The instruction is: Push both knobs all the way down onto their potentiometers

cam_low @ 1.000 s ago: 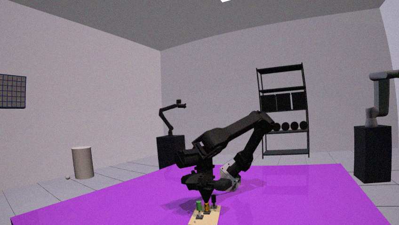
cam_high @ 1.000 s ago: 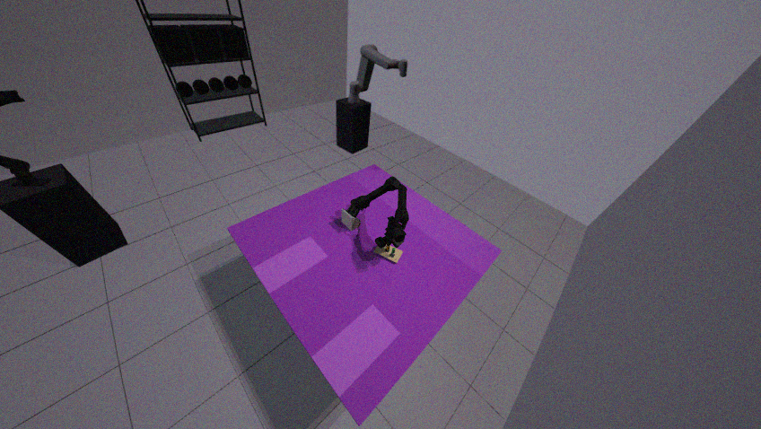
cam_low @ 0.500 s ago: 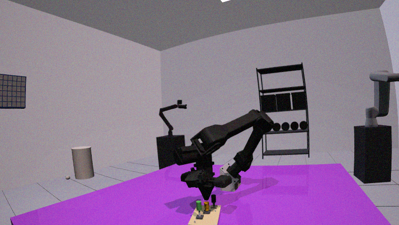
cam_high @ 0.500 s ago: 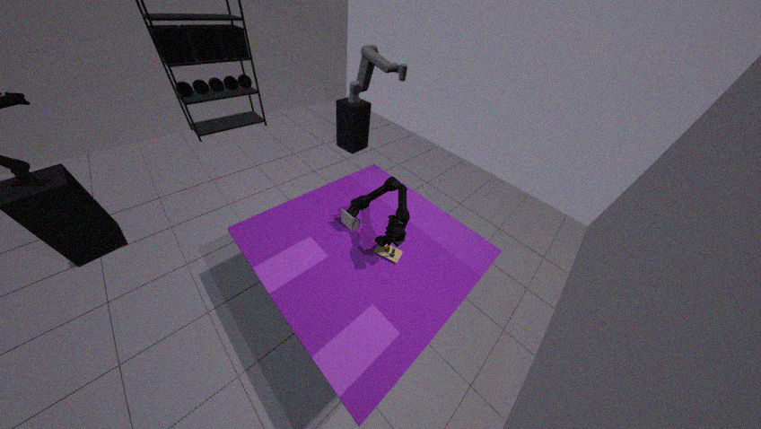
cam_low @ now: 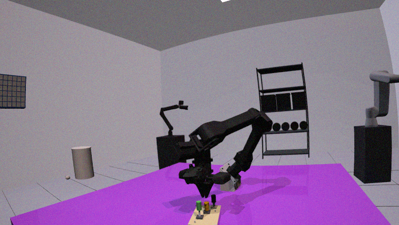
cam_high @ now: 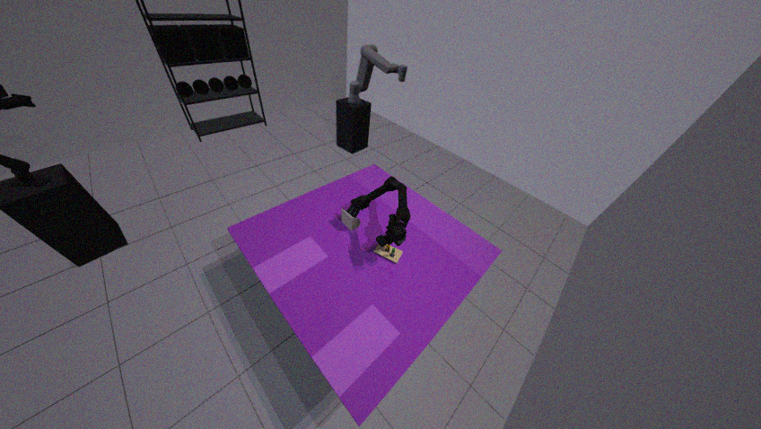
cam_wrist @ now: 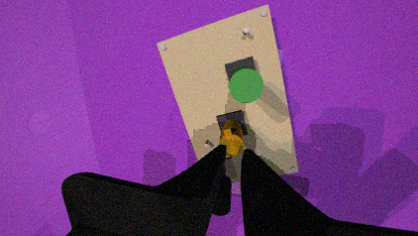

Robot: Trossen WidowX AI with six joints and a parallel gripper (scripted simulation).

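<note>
Right now my gripper tip is 40 mm short of the green knob, 10 mm to the left of it and 20 mm above it. Also, from my gripper tip: orange knob: 10 mm behind, 40 mm below.
</note>
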